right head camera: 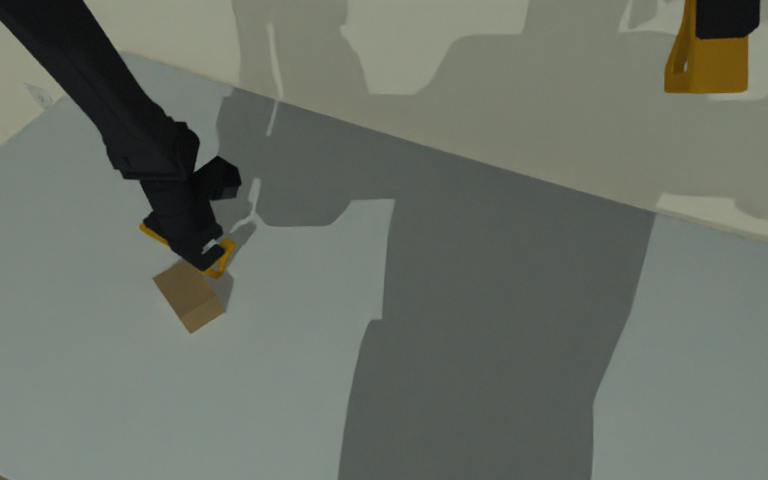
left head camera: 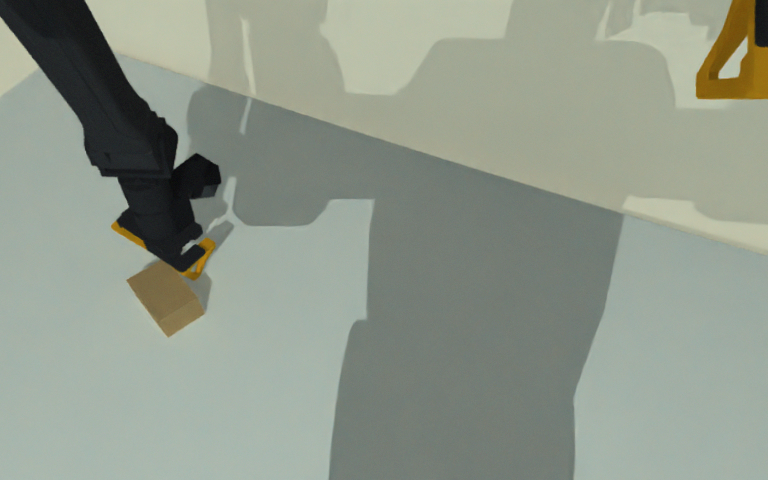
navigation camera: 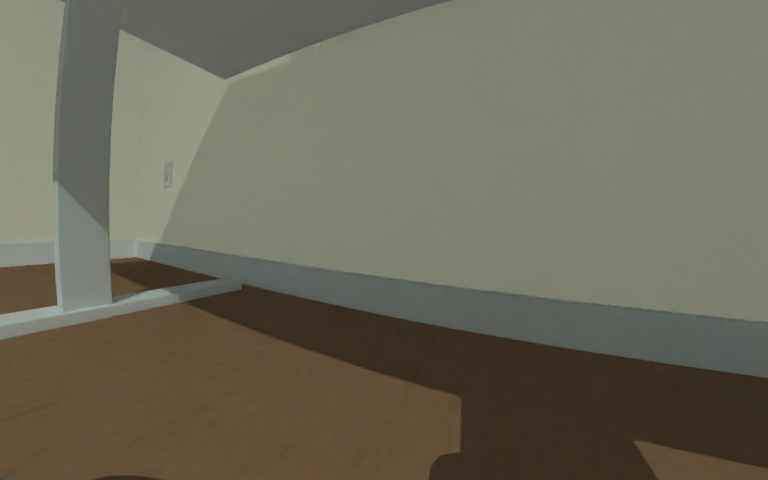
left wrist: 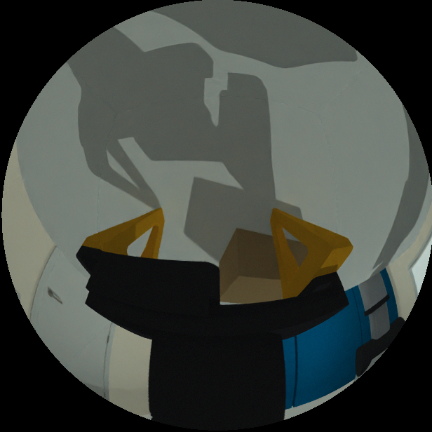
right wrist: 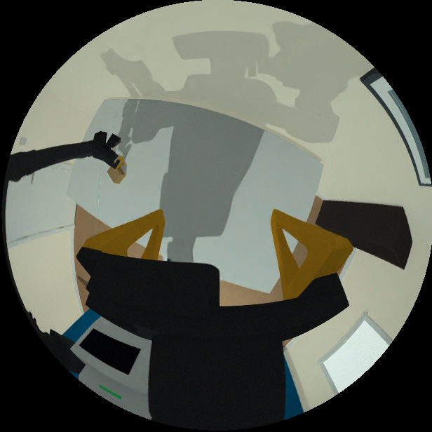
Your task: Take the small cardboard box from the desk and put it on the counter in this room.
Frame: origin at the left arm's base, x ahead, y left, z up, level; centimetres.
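Seen in the pictures: left gripper, fingertip midpoint: (right head camera: pixel 198 261) (left head camera: pixel 173 262); right gripper, fingertip midpoint: (right head camera: pixel 767 77).
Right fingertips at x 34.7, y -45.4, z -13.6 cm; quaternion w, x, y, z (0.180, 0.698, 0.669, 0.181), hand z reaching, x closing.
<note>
Offsets run from my right fingertips to a thing's top centre. "pt": to the spot under its first point. Level surfaces: height alone.
The small brown cardboard box {dx +18.0, dy +52.3, dz -50.4 cm} (left head camera: pixel 164 294) (right head camera: pixel 186 291) (left wrist: pixel 250 260) (right wrist: pixel 116 175) is at the left of the pale desk {dz -55.4 cm} (left head camera: pixel 271 384) (right head camera: pixel 254 396) (left wrist: pixel 320 160) (right wrist: pixel 250 240). My left gripper (left head camera: pixel 162 257) (right head camera: pixel 185 257) (left wrist: pixel 217 213) is open beside and above the box. In the left wrist view the box shows off-centre, partly hidden behind the right-hand finger and the gripper body. My right gripper (right wrist: pixel 217 215) is open and empty, high over the desk; part of it shows at the upper right of both head views. I cannot make out a counter.
A cream wall (left head camera: pixel 453 101) (navigation camera: pixel 453 169) runs along the desk's far edge. A dark block-shaped object (right wrist: pixel 365 225) stands beyond the desk's right side. The navigation camera shows a desk leg {pt dx +41.0, dy +82.2, dz -91.8 cm} (navigation camera: pixel 84 141), its foot bar {pt dx +50.7, dy +76.2, dz -125.5 cm} (navigation camera: pixel 152 300) and brown floor {dz -127.4 cm} (navigation camera: pixel 226 396).
</note>
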